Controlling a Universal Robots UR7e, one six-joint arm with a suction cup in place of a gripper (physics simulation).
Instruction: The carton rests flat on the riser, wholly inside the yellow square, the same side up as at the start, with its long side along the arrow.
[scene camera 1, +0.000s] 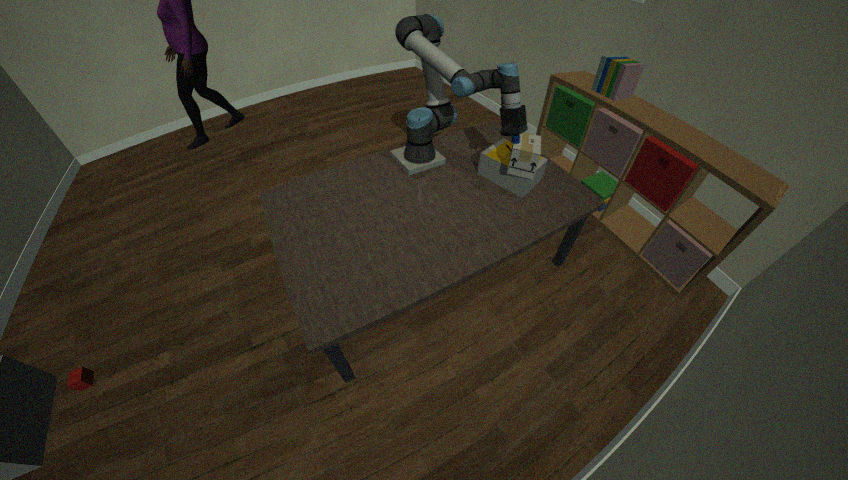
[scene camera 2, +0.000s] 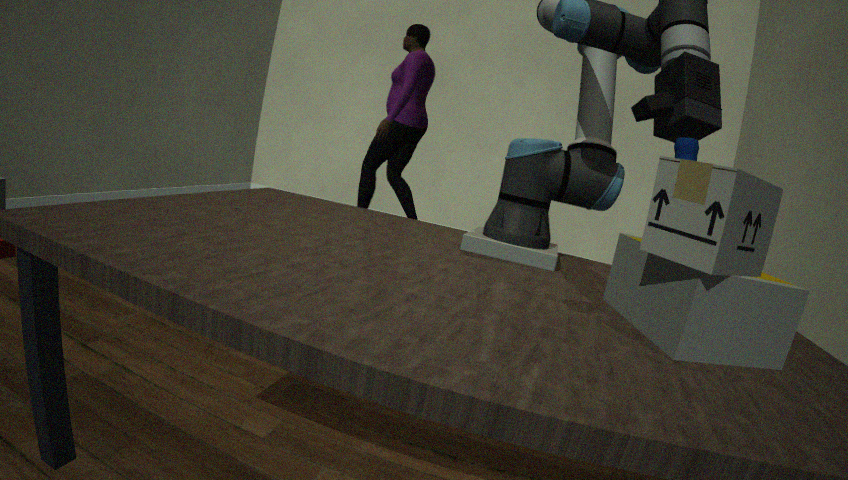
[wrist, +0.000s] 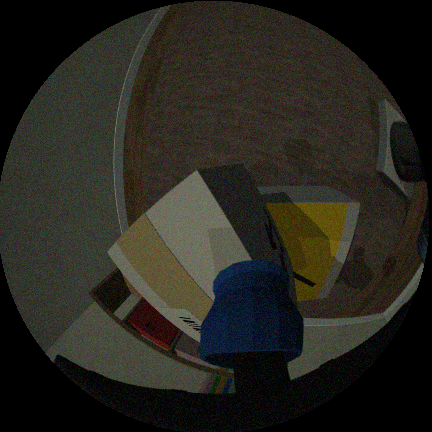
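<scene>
The white carton, with a tan tape strip and black up-arrows, sits tilted on the grey riser. It overhangs the riser's edge on the shelf side. It covers only part of the yellow square. A piece of a black arrow line shows on the yellow. My blue suction cup points down at the carton's top, near one edge by the tape strip. I cannot tell whether it touches. Suction is off.
The riser stands at the far right of the brown table, near my arm's base. A wooden shelf unit with coloured bins and books stands just behind. A person walks at the back. A red cube lies on the floor.
</scene>
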